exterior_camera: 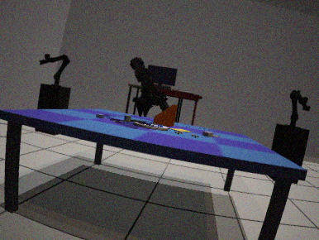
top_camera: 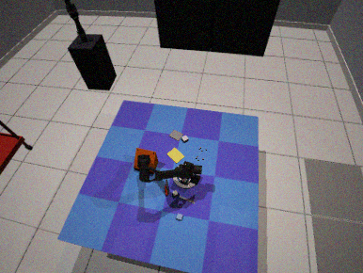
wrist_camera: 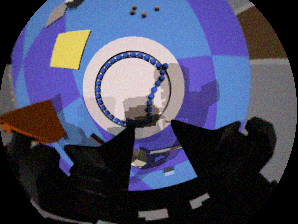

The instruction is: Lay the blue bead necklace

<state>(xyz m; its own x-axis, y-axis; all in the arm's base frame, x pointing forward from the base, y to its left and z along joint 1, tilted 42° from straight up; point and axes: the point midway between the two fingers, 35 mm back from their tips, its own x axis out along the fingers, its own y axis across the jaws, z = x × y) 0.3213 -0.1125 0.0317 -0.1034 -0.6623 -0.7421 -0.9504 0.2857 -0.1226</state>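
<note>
The round white bead board lies 10 mm behind my gripper tip, 50 mm to the left of it and 40 mm below it. From my gripper tip the other things lie so: red-handled tool 140 mm behind, 60 mm to the right, 40 mm below; then small cube 20 mm behind, 250 mm to the right, 40 mm below; then thin pale stick 20 mm ahead, 130 mm to the right, 50 mm below.
</note>
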